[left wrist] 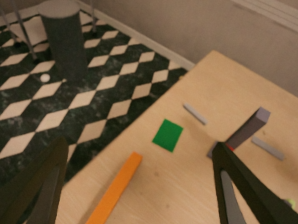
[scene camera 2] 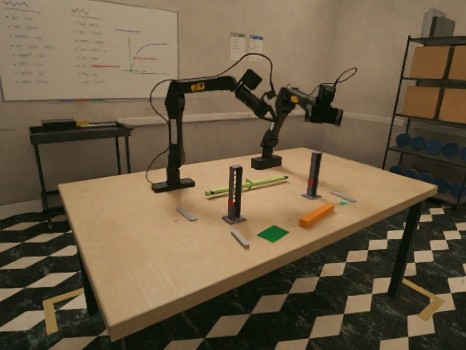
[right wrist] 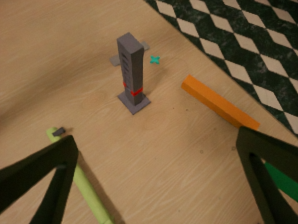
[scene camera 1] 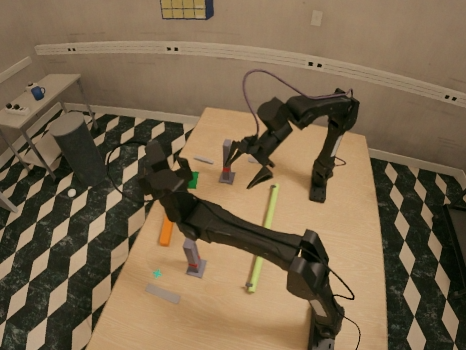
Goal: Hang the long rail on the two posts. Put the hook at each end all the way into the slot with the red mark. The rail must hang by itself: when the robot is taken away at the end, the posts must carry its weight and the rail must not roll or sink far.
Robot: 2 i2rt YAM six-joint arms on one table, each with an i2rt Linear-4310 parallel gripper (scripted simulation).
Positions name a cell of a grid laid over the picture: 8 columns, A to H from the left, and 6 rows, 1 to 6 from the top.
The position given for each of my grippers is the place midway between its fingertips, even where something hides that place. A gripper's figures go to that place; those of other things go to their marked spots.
Labels:
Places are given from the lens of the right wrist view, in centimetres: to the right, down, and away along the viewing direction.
my right gripper (right wrist: E4): 0, 2, 10
orange block (right wrist: G4): 22, 1, 45

